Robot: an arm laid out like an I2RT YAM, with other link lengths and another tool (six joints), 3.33 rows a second.
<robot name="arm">
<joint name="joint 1" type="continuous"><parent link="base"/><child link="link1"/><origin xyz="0.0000 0.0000 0.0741" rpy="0.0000 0.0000 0.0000"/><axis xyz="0 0 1"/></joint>
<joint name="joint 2" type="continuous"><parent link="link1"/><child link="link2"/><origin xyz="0.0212 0.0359 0.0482" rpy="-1.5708 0.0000 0.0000"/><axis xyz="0 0 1"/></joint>
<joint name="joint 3" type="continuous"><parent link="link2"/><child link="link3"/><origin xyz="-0.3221 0.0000 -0.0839" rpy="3.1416 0.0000 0.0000"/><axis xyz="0 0 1"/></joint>
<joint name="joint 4" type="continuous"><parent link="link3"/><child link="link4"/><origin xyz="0.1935 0.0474 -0.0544" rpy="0.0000 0.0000 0.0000"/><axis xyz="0 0 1"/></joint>
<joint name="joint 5" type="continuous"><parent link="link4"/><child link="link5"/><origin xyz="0.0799 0.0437 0.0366" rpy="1.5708 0.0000 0.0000"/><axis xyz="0 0 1"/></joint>
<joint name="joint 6" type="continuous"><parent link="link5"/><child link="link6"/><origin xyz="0.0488 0.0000 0.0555" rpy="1.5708 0.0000 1.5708"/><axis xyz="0 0 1"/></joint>
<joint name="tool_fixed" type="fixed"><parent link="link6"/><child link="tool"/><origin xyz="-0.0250 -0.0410 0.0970" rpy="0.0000 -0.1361 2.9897"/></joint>
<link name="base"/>
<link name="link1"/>
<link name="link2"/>
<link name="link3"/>
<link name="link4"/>
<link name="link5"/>
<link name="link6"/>
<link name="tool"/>
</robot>
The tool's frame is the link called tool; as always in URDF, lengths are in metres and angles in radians. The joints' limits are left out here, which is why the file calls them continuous.
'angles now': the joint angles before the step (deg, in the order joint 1, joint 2, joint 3, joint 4, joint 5, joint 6). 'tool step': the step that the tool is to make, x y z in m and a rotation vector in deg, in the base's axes. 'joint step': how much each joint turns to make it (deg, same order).
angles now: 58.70, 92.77, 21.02, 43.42, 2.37, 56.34
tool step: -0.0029, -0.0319, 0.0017, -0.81, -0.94, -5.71
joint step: 0.36, -4.97, -4.02, -1.33, 5.92, 1.83
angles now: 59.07, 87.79, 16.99, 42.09, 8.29, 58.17
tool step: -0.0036, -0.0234, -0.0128, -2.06, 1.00, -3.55
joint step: 0.00, -1.61, -3.78, -0.39, 3.17, 1.62
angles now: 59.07, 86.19, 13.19, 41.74, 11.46, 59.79
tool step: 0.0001, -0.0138, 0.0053, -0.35, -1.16, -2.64
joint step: -0.02, -3.10, -0.47, -2.41, 2.85, 0.36
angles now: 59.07, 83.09, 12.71, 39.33, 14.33, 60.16
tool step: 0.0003, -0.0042, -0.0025, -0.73, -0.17, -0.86
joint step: -0.02, 0.01, -0.61, 0.08, 0.99, -0.01
